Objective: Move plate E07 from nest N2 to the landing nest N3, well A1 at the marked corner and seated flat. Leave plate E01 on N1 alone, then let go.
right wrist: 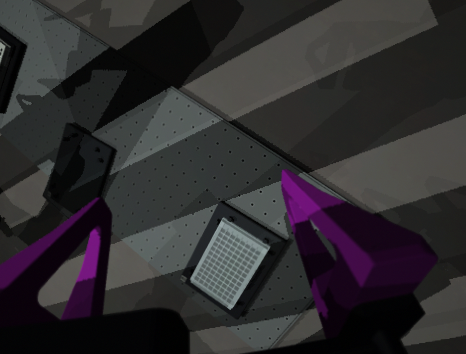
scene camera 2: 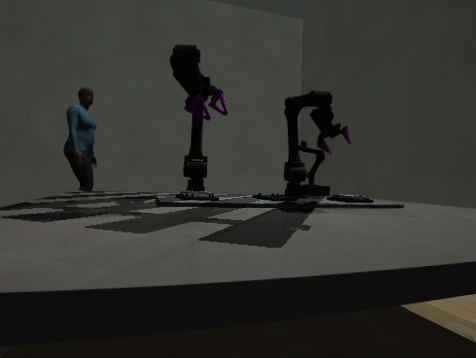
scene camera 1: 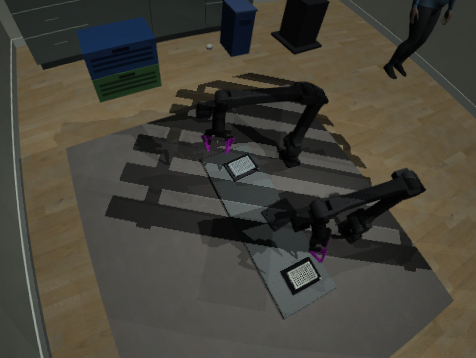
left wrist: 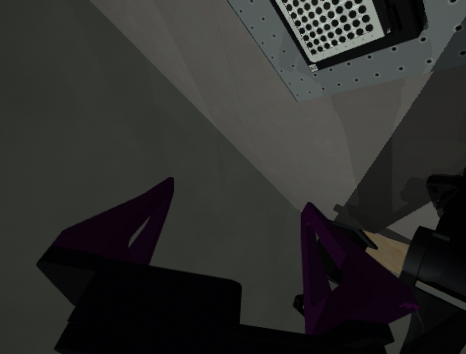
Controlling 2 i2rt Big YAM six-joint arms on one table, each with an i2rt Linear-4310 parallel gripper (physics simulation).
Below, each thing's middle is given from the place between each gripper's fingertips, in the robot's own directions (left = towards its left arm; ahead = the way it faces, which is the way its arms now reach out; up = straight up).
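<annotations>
Where is the perforated rack (left wrist: 321,36)? The rack sits 40 mm ahead of my left hand, 20 mm to the left of it and 210 mm below it.
Measured from my right hand, the rack is 640 mm to the left of it, and it is also 250 mm below that hand and 90 mm behind it.
</annotations>
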